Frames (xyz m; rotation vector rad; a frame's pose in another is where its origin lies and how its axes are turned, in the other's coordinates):
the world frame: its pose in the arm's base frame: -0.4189 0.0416 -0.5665 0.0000 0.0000 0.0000
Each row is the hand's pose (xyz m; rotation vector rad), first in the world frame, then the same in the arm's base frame.
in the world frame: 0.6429 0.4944 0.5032 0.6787 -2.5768 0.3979
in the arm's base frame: 0.2240 0.5360 -0.0633 0.6787 -2.5768 0.3979
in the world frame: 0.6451 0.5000 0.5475 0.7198 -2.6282 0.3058
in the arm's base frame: 0.2262 0.5416 -0.0190 0.7198 -2.6282 0.3058
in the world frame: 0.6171 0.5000 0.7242 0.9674 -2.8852 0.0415
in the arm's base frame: 0.1982 0.5416 0.1577 0.9674 -2.8852 0.0415
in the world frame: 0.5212 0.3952 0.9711 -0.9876 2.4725 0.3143
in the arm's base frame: 0.1023 0.4368 0.4046 -0.9876 2.4725 0.3143
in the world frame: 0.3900 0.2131 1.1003 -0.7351 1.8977 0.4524
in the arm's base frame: -0.0289 0.2547 0.5338 -0.7351 1.8977 0.4524
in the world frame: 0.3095 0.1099 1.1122 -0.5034 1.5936 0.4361
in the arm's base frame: -0.1094 0.1515 0.5457 -0.5034 1.5936 0.4361
